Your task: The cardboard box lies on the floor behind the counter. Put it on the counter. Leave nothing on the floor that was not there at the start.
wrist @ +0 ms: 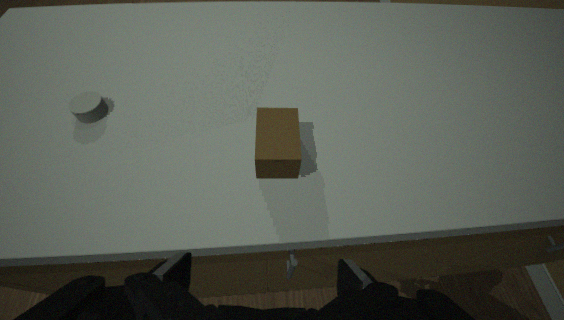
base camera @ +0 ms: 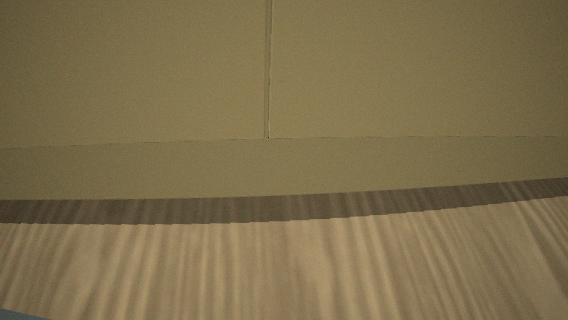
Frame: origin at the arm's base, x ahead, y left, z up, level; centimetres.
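Seen in the pictures: gripper, fingertip midpoint: (wrist: 264,272).
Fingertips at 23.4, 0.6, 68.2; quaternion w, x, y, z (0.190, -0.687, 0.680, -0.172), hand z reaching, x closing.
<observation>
Offsets run from my fingertips to a thing's top centre, as dx, dy, dz. "spot": to the spot under its first point. Level surfaces: height alone.
The brown cardboard box {+20.1, +0.0, -11.9} (wrist: 278,135) sits upright on the white counter top {dz -16.9} (wrist: 425,125), near the middle of the wrist view, set in from the counter's near edge. My gripper (wrist: 264,272) is open and empty at the bottom of the wrist view, with its fingers wide apart. It is apart from the box, on the near-edge side of the counter. The box does not show in the base camera view.
A short grey cylinder {+26.1, +31.3, -14.4} (wrist: 89,108) stands on the counter, left of the box. A handle {spot: +5.9, -3.4, -27.1} (wrist: 291,264) shows on the counter's near side. In the base camera view a cabinet front {spot: +7.2, +9.7, -85.8} (base camera: 150,75) stands close ahead, above the wood floor {dz -107.9} (base camera: 250,270).
</observation>
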